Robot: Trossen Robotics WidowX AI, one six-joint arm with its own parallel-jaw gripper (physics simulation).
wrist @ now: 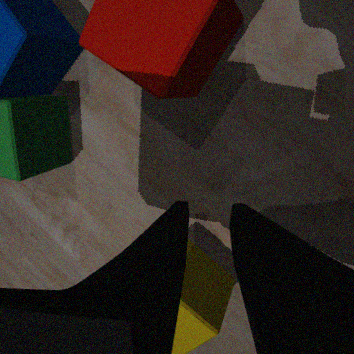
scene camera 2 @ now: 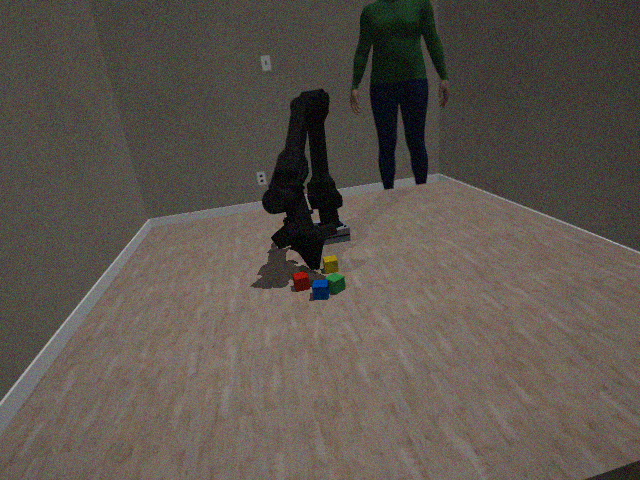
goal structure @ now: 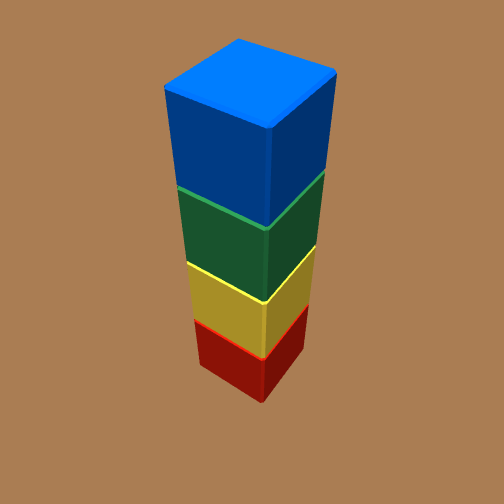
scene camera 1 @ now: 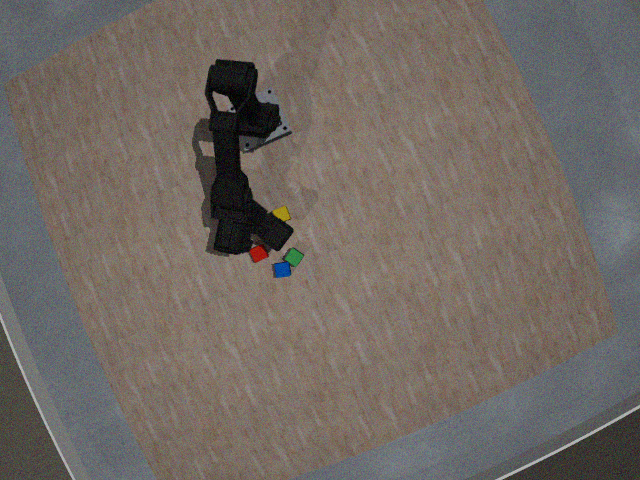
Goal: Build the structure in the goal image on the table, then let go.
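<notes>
A red cube (scene camera 1: pixel 258 253) (scene camera 2: pixel 300 281) (wrist: pixel 150 35) lies on the table. A blue cube (scene camera 1: pixel 282 269) (scene camera 2: pixel 320 289) (wrist: pixel 45 50) and a green cube (scene camera 1: pixel 294 256) (scene camera 2: pixel 335 283) (wrist: pixel 40 135) lie close together at a corner. A yellow cube (scene camera 1: pixel 281 213) (scene camera 2: pixel 330 264) (wrist: pixel 205 285) lies apart from them, nearer the arm's base. My gripper (scene camera 2: pixel 314 268) (wrist: pixel 208 213) is low, between the red and yellow cubes, its fingers slightly apart with nothing held. In the wrist view the left finger hides part of the yellow cube, which lies beyond the fingers. The arm hides the fingertips from above.
The arm's grey base plate (scene camera 1: pixel 268 97) (scene camera 2: pixel 338 236) is on the wood-patterned table (scene camera 1: pixel 413 232) (scene camera 2: pixel 361 372). A person (scene camera 2: pixel 400 67) in a green top stands behind, near the wall.
</notes>
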